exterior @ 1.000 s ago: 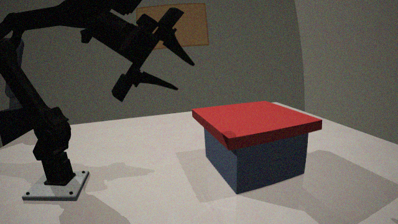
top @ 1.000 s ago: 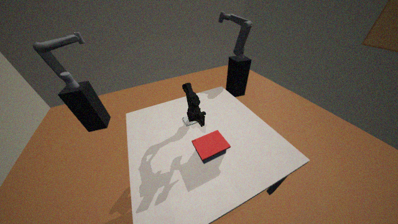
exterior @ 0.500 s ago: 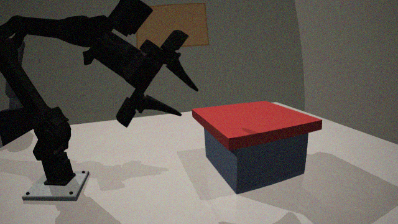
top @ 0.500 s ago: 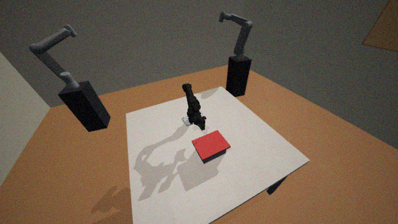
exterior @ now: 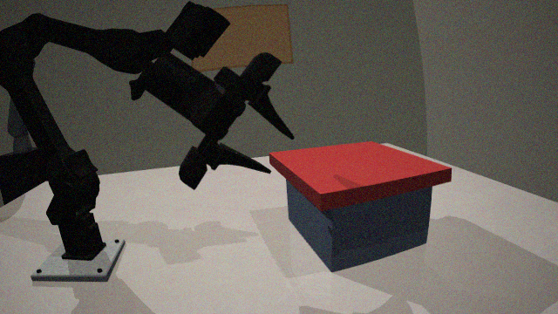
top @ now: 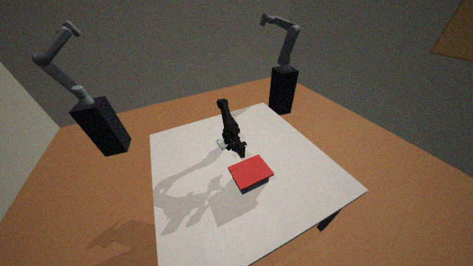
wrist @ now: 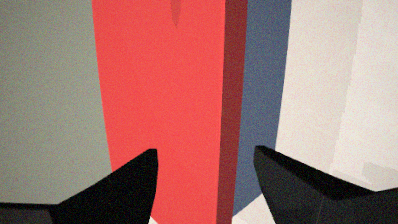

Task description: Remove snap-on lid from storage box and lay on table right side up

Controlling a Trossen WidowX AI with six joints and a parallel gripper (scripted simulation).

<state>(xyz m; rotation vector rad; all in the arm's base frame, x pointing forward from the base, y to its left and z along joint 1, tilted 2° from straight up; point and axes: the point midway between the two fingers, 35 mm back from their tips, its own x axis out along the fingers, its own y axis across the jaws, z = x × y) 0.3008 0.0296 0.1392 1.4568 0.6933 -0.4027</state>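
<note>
The red lid is 100 mm ahead of my gripper tip, 20 mm to the left of it and 20 mm below it. Round my gripper tip: blue storage box 100 mm ahead, 20 mm to the left, 70 mm below.
</note>
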